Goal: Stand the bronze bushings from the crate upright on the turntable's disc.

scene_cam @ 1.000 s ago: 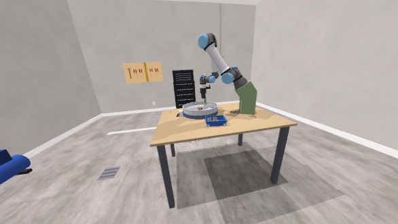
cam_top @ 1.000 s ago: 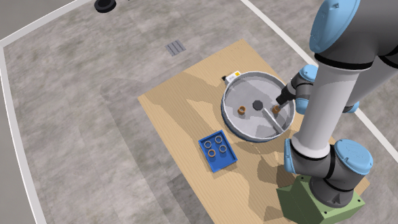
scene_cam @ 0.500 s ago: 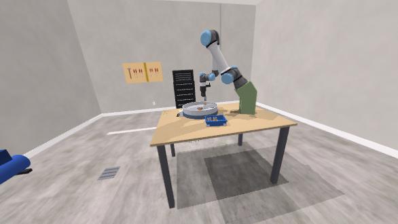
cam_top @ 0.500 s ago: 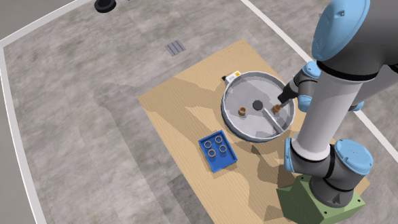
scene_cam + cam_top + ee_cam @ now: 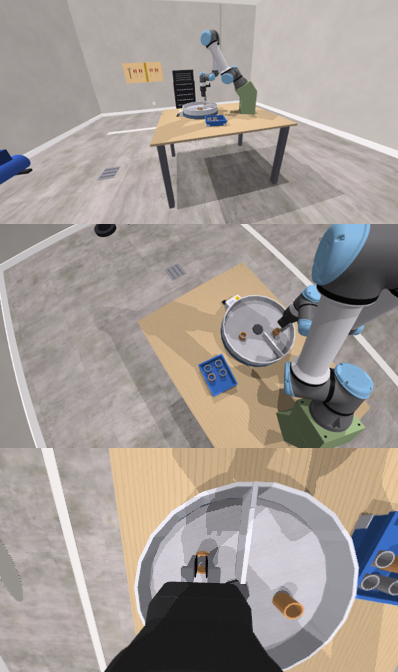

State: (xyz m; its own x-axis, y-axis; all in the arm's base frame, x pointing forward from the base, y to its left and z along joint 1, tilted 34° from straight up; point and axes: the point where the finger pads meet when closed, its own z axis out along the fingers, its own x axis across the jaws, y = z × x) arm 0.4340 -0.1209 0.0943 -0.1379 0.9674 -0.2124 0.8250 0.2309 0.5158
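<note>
The blue crate lies 420 mm to the left of my hand, 120 mm below it and 60 mm behind it. Also, from my hand: grey turntable disc 90 mm to the left, 90 mm below, 80 mm ahead.
</note>
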